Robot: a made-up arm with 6 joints. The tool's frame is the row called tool.
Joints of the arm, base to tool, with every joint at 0 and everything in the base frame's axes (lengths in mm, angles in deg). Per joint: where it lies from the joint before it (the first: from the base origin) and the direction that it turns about. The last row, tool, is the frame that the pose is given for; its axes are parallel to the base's.
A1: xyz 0 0 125.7 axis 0 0 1
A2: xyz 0 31 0 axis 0 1 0
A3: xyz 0 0 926.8 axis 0 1 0
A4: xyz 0 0 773.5 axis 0 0 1
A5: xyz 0 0 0 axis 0 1 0
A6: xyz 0 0 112.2 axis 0 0 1
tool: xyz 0 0 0
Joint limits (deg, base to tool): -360..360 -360..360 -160..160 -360..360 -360..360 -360..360
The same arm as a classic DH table. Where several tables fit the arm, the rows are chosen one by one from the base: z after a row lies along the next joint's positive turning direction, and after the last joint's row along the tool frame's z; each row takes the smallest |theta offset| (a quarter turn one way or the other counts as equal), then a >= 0, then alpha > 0; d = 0 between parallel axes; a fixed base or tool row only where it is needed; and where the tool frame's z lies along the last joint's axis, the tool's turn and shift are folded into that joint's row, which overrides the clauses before.
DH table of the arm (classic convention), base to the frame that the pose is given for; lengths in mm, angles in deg. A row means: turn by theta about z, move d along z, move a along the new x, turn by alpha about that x. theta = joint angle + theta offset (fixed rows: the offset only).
A1: theta offset 0; d 125.7; a 0; alpha -90
A2: theta offset -90; d 0; a 926.8; alpha 0
A3: theta offset 90; d 31; a 0; alpha 90
A4: theta offset 0; d 773.5; a 0; alpha -90
A5: theta offset 0; d 0; a 0; alpha 90
A6: theta offset 0; d 112.2; a 0; alpha 0
Joint limits (deg, base to tool): -360..360 -360..360 -160..160 -360..360 -360..360 -360..360

